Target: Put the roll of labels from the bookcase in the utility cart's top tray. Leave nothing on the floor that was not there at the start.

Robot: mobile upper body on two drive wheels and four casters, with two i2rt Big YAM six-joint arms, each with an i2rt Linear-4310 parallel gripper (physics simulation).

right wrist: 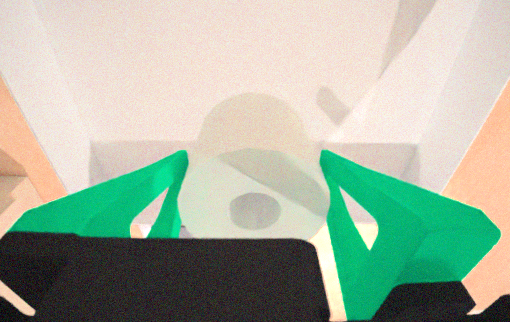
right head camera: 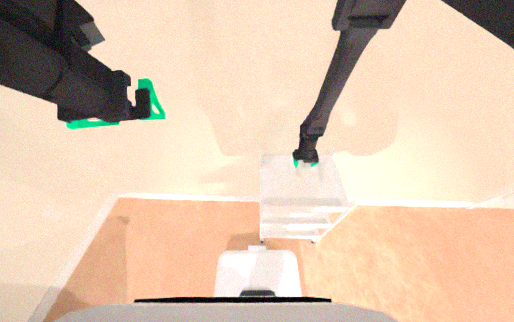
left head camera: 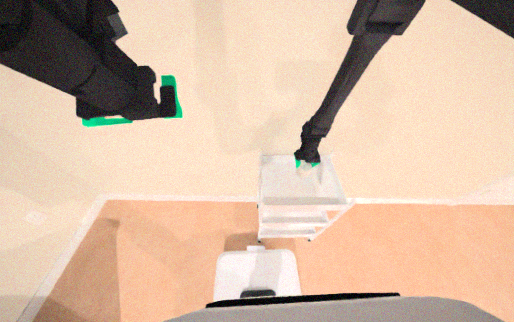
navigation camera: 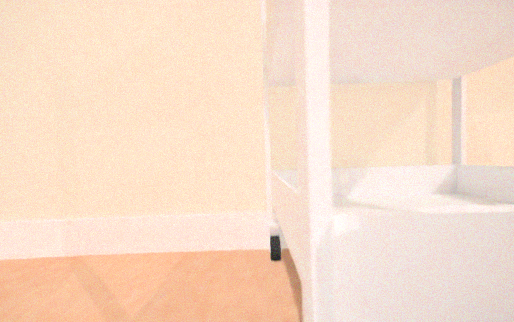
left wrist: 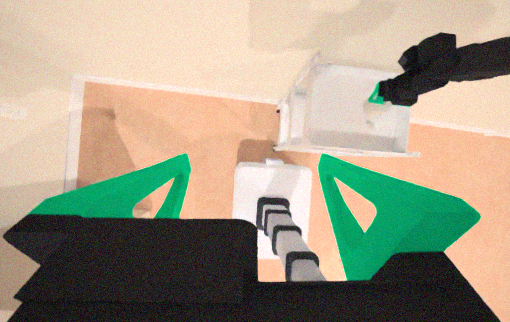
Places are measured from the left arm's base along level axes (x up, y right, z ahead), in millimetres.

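Pixels of known places: left gripper, fingertip midpoint: (right head camera: 141, 118) (left head camera: 157, 116) (left wrist: 254, 161); right gripper, fingertip midpoint: (right wrist: 253, 160) (right head camera: 302, 166) (left head camera: 303, 166) (left wrist: 378, 101).
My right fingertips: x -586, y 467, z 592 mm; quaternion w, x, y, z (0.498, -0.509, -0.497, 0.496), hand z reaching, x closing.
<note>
Ahead of a thing's pixels: the offset from my right fingertips to its top centre. "pt": to the spot under its first point. Level surfaces: height alone.
A pale, off-white roll of labels @(pt dx +25, dy -10, dz -41 mm) (left head camera: 304, 170) (left wrist: 374, 108) (right wrist: 252, 172) is upright between the fingers of my right gripper (left head camera: 306, 164) (right head camera: 305, 164) (right wrist: 253, 160), which is shut on it. The roll is low over the far part of the top tray of the white utility cart (left head camera: 300, 201) (right head camera: 300, 202) (left wrist: 350, 137) (navigation camera: 318, 150). I cannot tell whether its underside touches the tray floor. My left gripper (left wrist: 254, 161) is open and empty, high up and to the left of the cart. The bookcase does not show clearly in these views.
The robot's white base (left head camera: 234, 272) (right head camera: 235, 272) (left wrist: 247, 187) is on the near side of the cart. A pale wall with a white skirting board (left head camera: 180, 198) (navigation camera: 125, 232) runs behind the cart. A black caster @(pt dx -788, dy -202, dz +128 mm) (navigation camera: 275, 248) is under it. The orange-brown floor @(dx -823 mm) (left head camera: 170, 250) lies around.
</note>
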